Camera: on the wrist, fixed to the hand. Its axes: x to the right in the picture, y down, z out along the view.
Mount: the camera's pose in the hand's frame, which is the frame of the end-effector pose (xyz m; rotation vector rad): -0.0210 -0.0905 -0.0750 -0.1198 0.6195 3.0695
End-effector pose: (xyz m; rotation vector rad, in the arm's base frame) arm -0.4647 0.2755 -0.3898 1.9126 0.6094 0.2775
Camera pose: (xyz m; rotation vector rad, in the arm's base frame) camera -0.5425 0.3515 -0.4391 -0.6094 1.9836 -1.9938
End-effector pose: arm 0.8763 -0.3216 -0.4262 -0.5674 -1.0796 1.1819
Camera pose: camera 0.9841 -0.3583 -0.3902 1.4933 -0.8865 -1.4541
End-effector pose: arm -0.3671 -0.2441 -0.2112 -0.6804 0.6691 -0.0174
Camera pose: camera -0.4093 -0.3537 -0.1895 -0.8507 -1.5032 -2.4683
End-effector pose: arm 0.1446 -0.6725 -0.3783 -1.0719 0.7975 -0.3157
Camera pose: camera 0.0892 -0.7518 -0.3083 1.0872 1.9583 2.0455
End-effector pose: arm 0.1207 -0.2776 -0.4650 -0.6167 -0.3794 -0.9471
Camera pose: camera 0.0359 -0.3515 -0.5051 -0.2939 1.1409 1.8292
